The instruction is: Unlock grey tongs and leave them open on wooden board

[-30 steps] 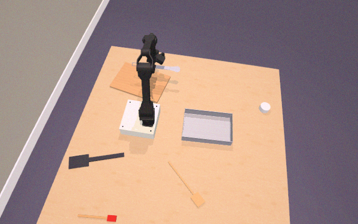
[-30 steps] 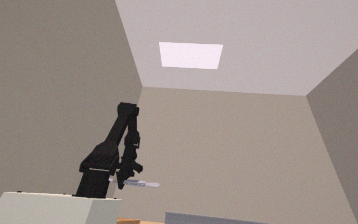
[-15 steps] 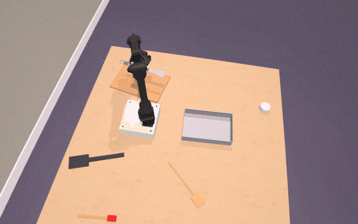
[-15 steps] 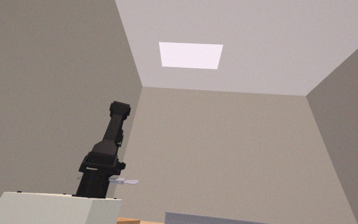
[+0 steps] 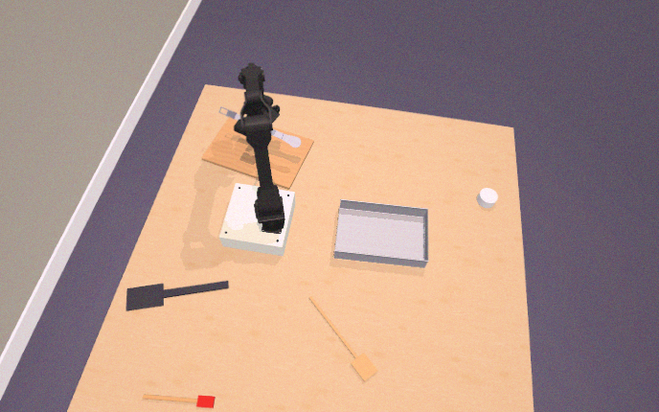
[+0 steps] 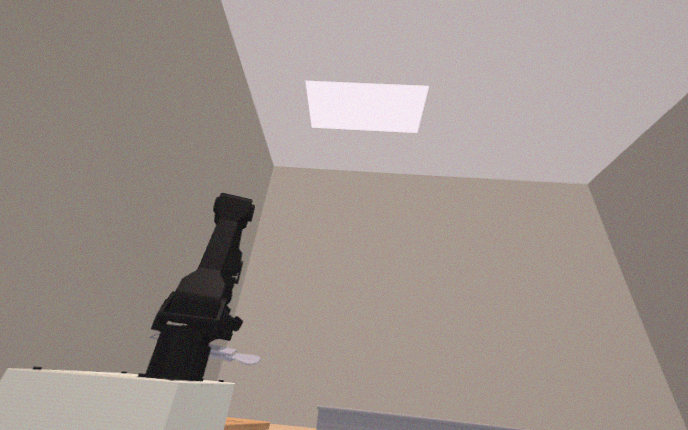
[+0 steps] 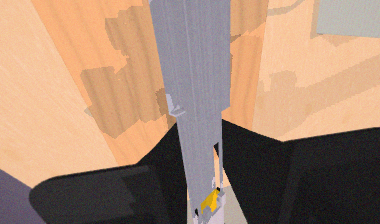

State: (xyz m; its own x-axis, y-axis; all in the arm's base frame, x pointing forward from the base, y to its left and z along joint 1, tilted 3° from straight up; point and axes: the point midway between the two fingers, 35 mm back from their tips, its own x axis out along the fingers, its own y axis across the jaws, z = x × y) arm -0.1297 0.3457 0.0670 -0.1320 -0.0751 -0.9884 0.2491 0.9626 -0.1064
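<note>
Right now the yellow lock piece is 40 mm above my gripper tip, 30 mm behind it and 10 mm to the left of it. Round my gripper tip: roasting tin: 490 mm ahead, 300 mm to the right, 90 mm below; then black spatula: 600 mm to the right, 150 mm behind, 120 mm below; then wooden board: 110 mm below, 10 mm ahead.
</note>
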